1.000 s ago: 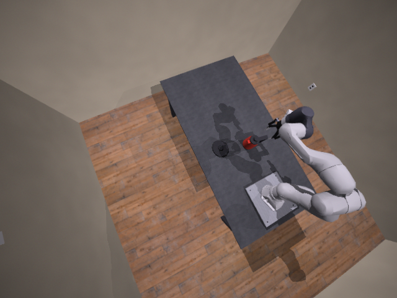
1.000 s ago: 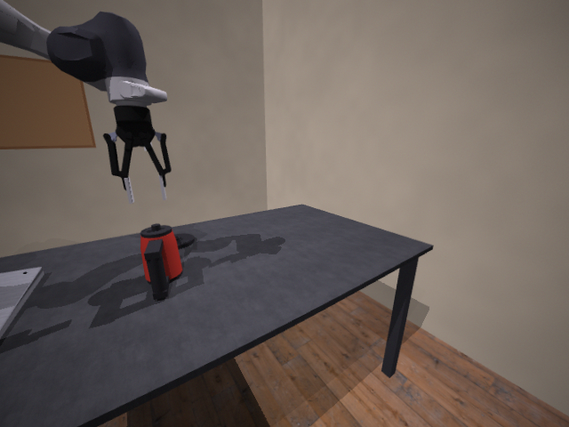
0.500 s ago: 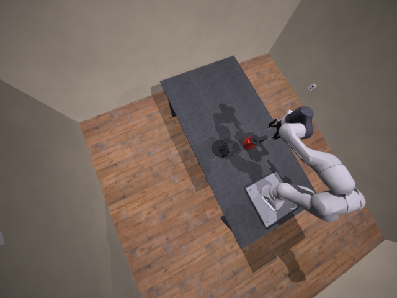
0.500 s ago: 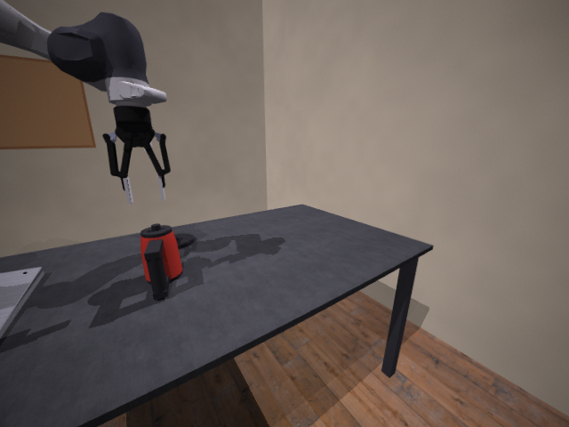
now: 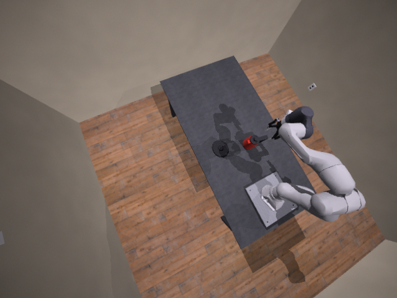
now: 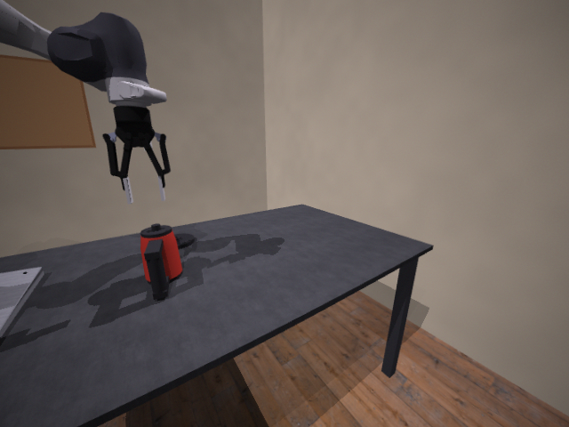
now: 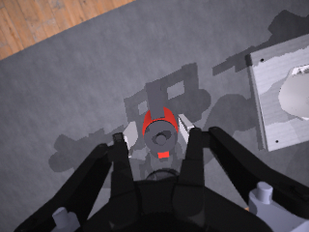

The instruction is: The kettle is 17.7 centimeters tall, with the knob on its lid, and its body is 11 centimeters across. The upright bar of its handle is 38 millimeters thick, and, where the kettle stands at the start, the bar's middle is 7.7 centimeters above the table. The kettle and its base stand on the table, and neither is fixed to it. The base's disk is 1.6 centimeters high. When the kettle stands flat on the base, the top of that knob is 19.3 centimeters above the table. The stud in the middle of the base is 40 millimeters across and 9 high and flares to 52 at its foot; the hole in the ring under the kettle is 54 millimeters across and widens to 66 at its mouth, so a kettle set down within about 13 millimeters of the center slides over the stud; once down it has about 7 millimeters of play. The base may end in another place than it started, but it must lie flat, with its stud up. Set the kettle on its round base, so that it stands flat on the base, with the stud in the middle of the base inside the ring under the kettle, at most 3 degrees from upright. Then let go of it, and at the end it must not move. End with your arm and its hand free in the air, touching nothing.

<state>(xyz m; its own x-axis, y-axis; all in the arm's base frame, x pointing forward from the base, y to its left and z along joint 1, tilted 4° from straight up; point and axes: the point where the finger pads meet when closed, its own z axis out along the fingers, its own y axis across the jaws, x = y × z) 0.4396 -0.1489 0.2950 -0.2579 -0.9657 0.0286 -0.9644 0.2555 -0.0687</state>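
Now: the kettle 20 cm below my hand, 3 cm to the left of it and 1 cm ahead of it. From my hand the other things lie so: round dark base 32 cm to the left, 28 cm below, 12 cm ahead.
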